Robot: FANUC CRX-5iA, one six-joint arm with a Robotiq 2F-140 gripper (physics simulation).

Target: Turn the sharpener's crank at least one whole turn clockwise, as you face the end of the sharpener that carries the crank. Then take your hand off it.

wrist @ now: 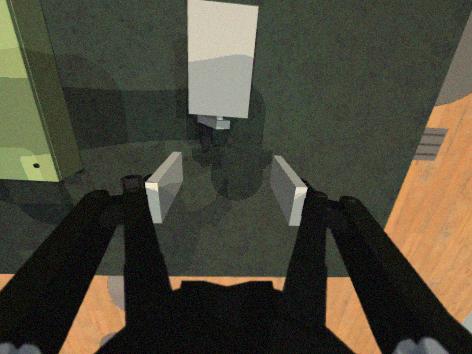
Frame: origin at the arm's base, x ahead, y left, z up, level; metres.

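Seen in the pictures: gripper, between the fingertips: [227,168].
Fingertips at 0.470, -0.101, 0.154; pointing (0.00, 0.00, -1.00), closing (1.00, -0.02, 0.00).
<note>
Pixels of each thing's top centre, then the offset from my fingertips to it, as dx, dy, dz. "pt": a spot on its surface instead. Level surfaces: height alone.
- sharpener, a spot on its surface: [220,65] pt -0.010, +0.097, -0.078
- crank, centre of its top: [210,124] -0.025, +0.026, -0.108
- dark green table top, height of its surface: dz -0.206
The sharpener [220,65] is a pale, light grey box at the top middle of the wrist view, seen from above, with a shadow line across its top. The crank [216,121] shows as a small grey piece sticking out at its near end; a dark part below it is hard to make out in the shadow. My gripper [227,168] is open, with its two pale finger pads wide apart and nothing between them. It is on the near side of the sharpener and the crank, apart from both in the view.
A yellow-green box [30,115] with a small dark hole near its corner stands at the left. The dark green table top [330,100] ends at a near edge and a slanting right edge, with orange wooden floor [430,225] beyond. A grey slotted piece [430,144] shows past the right edge.
</note>
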